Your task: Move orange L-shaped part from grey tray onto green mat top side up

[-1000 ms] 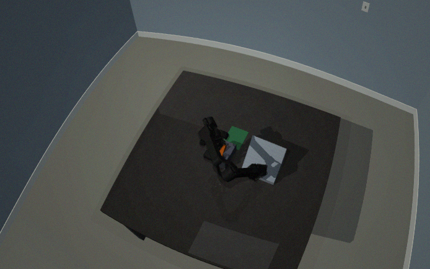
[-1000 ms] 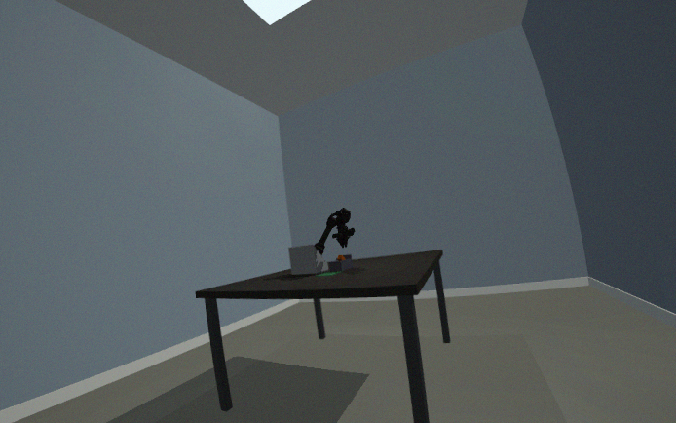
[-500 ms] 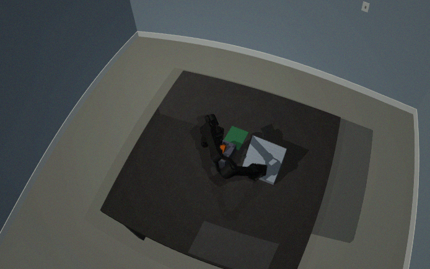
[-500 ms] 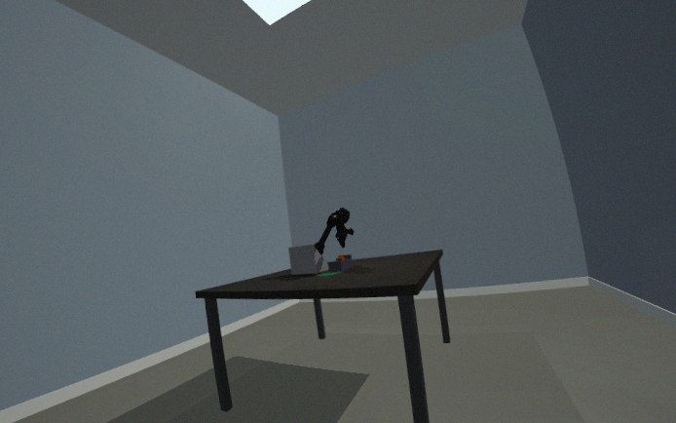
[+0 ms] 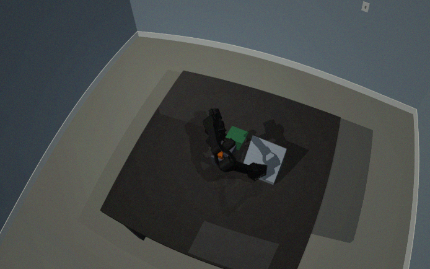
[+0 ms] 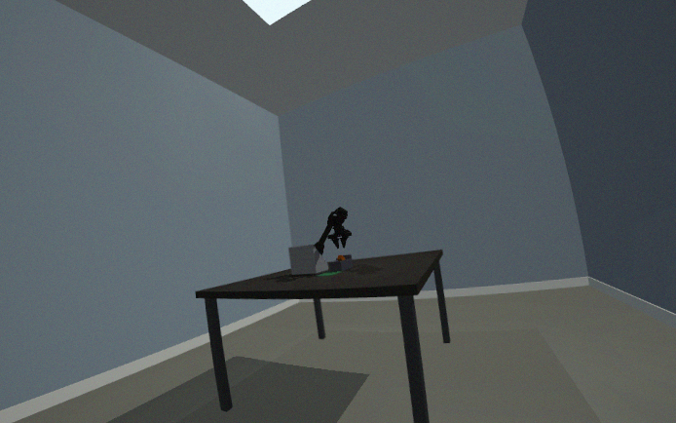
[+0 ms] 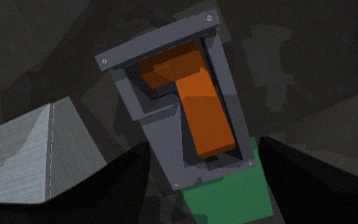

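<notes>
The orange L-shaped part lies 1 cm behind my gripper tip, 1 cm to the left of it and 10 cm below it. The rest, counted from my gripper tip: green mat 3 cm behind, 16 cm to the right, 16 cm below.
</notes>
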